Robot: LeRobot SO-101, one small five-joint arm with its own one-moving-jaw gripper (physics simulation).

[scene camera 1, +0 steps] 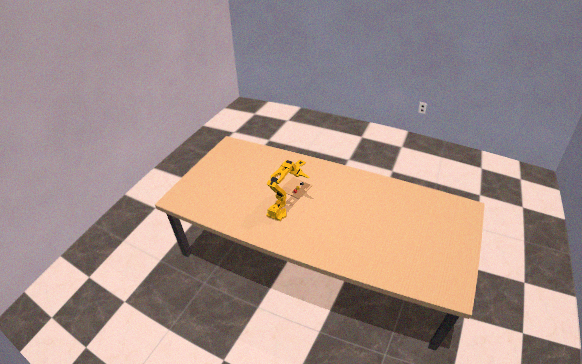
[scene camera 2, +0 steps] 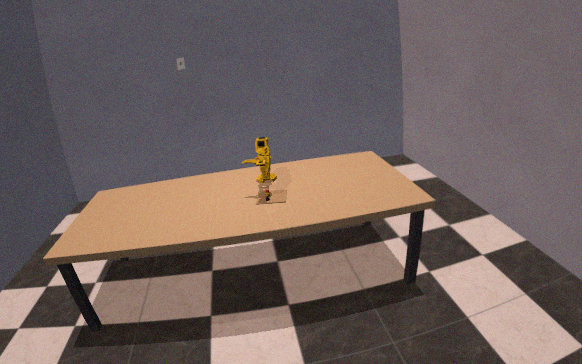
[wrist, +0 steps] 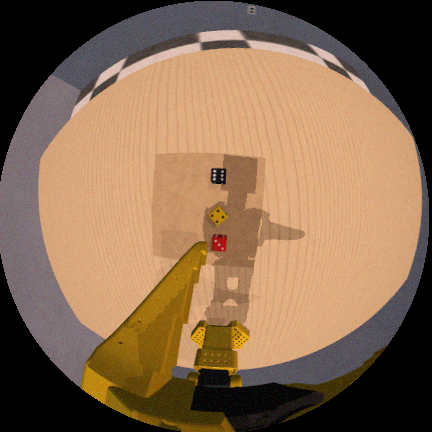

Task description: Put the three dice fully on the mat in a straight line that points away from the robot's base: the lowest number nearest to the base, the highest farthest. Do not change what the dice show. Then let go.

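Pixels of known places: hand, tool point: (scene camera 1: pixel 296 176) (scene camera 2: pixel 265 176) (wrist: pixel 206 250); arm's base, link origin: (scene camera 1: pixel 278 211) (scene camera 2: pixel 267 180) (wrist: pixel 218 328).
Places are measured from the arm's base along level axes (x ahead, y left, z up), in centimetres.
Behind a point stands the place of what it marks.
The mat (scene camera 1: pixel 290 187) {x 20.4, y 2.8, z 0.4 cm} (scene camera 2: pixel 279 195) {x 22.1, y 3.7, z 0.4 cm} (wrist: pixel 175 200) {x 23.1, y 3.3, z 0.4 cm} lies in front of the arm's base. In the wrist view, all three dice are fully on it, apart, almost in one line pointing away from the base. The red die (scene camera 1: pixel 295 190) {x 17.5, y -1.9, z 2.0 cm} (wrist: pixel 219 243) {x 17.9, y -1.7, z 2.0 cm}, top showing 3, is nearest the base. The yellow die (wrist: pixel 218 216) {x 20.9, y -1.9, z 2.0 cm}, showing 4, is in the middle, turned like a diamond. The black die (scene camera 1: pixel 302 184) {x 24.8, y -3.0, z 1.2 cm} (scene camera 2: pixel 267 199) {x 26.1, y -2.6, z 1.1 cm} (wrist: pixel 218 176) {x 25.1, y -2.4, z 2.0 cm}, showing 6, is farthest. My gripper (scene camera 1: pixel 305 170) {x 20.4, y -1.7, z 10.4 cm} (scene camera 2: pixel 253 162) is fully open and empty, above the mat. The wrist view shows its fixed jaw; the moving jaw is out of picture.
The arm's base (scene camera 1: pixel 276 212) {x -5.7, y -2.1, z 5.5 cm} (scene camera 2: pixel 266 177) stands on the wooden table (scene camera 1: pixel 380 230) {x 8.5, y -55.5, z 0.0 cm} (scene camera 2: pixel 165 215) {x 25.0, y -53.2, z 0.0 cm} (wrist: pixel 340 200) {x 21.3, y -21.0, z 0.0 cm}. The arm's shadow falls over the right part of the mat and onto the table.
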